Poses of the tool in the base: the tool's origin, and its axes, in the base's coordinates. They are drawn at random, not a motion.
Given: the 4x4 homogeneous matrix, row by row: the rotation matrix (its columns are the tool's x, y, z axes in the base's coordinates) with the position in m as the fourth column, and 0 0 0 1 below. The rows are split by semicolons.
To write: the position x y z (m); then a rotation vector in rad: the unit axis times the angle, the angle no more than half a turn. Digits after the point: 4 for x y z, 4 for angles.
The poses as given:
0.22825, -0.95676, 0.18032, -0.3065; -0.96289, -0.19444, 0.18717, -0.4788; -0.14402, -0.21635, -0.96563, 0.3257; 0, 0, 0, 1
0.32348, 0.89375, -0.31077, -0.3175; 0.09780, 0.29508, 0.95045, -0.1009; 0.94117, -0.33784, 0.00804, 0.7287; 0, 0, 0, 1
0.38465, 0.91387, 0.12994, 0.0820; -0.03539, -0.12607, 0.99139, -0.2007; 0.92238, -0.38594, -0.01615, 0.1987; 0, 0, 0, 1
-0.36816, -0.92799, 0.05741, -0.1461; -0.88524, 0.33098, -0.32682, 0.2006; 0.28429, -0.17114, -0.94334, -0.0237; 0, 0, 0, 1
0.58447, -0.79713, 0.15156, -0.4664; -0.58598, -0.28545, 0.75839, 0.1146; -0.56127, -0.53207, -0.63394, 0.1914; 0, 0, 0, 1
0.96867, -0.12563, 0.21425, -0.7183; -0.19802, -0.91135, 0.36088, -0.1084; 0.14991, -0.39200, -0.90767, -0.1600; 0, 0, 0, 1
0.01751, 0.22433, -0.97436, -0.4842; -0.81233, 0.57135, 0.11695, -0.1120; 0.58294, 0.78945, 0.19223, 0.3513; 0, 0, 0, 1
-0.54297, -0.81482, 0.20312, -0.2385; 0.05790, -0.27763, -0.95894, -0.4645; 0.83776, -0.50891, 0.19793, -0.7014; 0, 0, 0, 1
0.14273, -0.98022, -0.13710, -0.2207; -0.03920, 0.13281, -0.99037, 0.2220; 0.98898, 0.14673, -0.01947, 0.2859; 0, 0, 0, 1
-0.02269, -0.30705, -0.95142, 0.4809; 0.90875, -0.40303, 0.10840, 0.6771; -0.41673, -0.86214, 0.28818, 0.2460; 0, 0, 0, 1
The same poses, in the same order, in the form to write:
-0.3065, -0.4788, 0.3257, -2.2444, 1.8040, -0.0341
-0.3175, -0.1009, 0.7287, -1.1531, -1.1205, -0.7124
0.0820, -0.2007, 0.1987, -1.4579, -0.8388, -1.0048
-0.1461, 0.2006, -0.0237, 1.6783, -2.4459, 0.4609
-0.4664, 0.1146, 0.1914, -1.9943, 1.1016, 0.3263
-0.7183, -0.1084, -0.1600, -2.7298, 0.2333, -0.2625
-0.4842, -0.1120, 0.3513, 0.5685, -1.3164, -0.8763
-0.2385, -0.4645, -0.7014, 0.9689, -1.3664, 1.8790
-0.2207, 0.2220, 0.2859, 1.1955, -1.1840, 0.9894
0.4809, 0.6771, 0.2460, -1.2837, -0.7072, 1.6081

